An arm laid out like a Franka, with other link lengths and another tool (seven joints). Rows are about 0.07 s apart.
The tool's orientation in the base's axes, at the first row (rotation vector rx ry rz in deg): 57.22, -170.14, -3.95
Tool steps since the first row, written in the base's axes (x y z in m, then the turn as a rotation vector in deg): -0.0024, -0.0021, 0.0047, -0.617, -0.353, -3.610; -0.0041, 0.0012, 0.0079, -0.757, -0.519, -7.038; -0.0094, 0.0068, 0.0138, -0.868, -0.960, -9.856; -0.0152, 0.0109, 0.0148, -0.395, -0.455, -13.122; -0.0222, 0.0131, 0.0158, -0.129, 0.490, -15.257; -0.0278, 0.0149, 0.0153, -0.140, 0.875, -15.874; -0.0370, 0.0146, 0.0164, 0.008, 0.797, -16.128; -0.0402, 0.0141, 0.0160, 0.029, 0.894, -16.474; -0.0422, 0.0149, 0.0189, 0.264, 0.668, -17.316; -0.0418, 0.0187, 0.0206, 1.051, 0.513, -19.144; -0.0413, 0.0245, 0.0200, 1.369, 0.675, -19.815
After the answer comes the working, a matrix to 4 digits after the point.
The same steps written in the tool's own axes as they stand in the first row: 0.0032, 0.0000, -0.0047, 0.729, -0.068, 3.606; 0.0025, 0.0038, -0.0078, 0.963, -0.267, 7.027; 0.0033, 0.0117, -0.0133, 1.336, -0.676, 9.827; 0.0054, 0.0185, -0.0140, 0.675, -0.704, 13.100; 0.0097, 0.0245, -0.0148, -0.093, -0.207, 15.264; 0.0131, 0.0293, -0.0141, -0.313, 0.079, 15.895; 0.0206, 0.0347, -0.0150, -0.382, -0.084, 16.143; 0.0234, 0.0362, -0.0146, -0.455, -0.034, 16.492; 0.0245, 0.0382, -0.0174, -0.501, -0.393, 17.319; 0.0219, 0.0410, -0.0189, -1.022, -1.073, 19.122; 0.0180, 0.0453, -0.0181, -1.369, -1.165, 19.792
The tool's axes in the first row as the columns of a matrix, in the base's axes (rounded; the answer above uses it unrounded):
-0.7968, -0.6038, -0.0215
-0.6041, 0.7959, 0.0392
-0.0065, 0.0442, -0.9990

